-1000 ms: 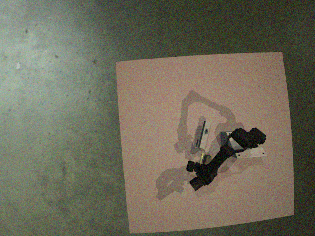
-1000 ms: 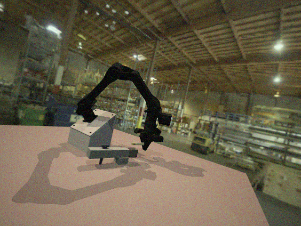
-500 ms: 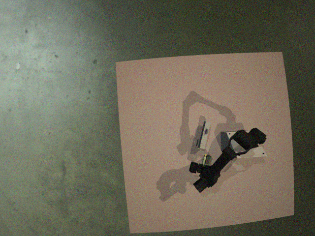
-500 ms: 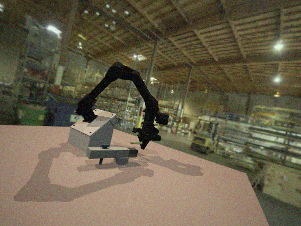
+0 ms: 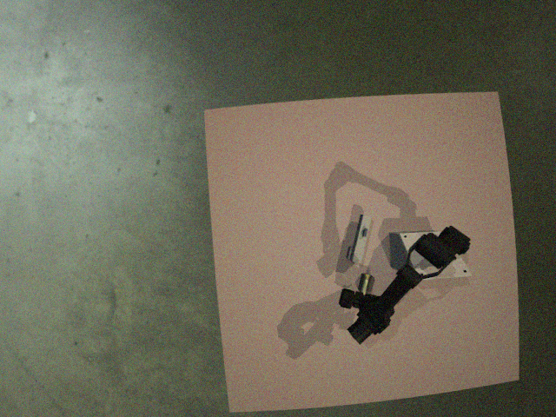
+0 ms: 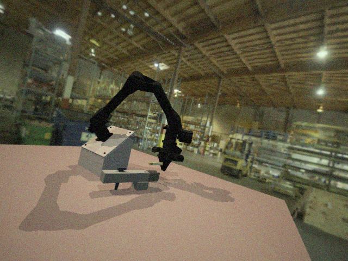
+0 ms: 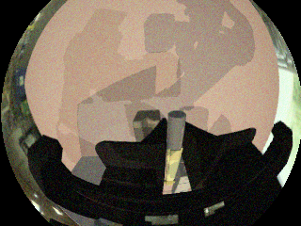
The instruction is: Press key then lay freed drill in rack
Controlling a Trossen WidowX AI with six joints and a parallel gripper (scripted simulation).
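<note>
The drill lies 2 cm behind my gripper tip, 4 cm to the right of it and 3 cm above it. From my gripper tip the other things lie so: dark key 5 cm behind, 24 cm to the right; then grey rack 4 cm behind, 3 cm to the right, 4 cm below.
</note>
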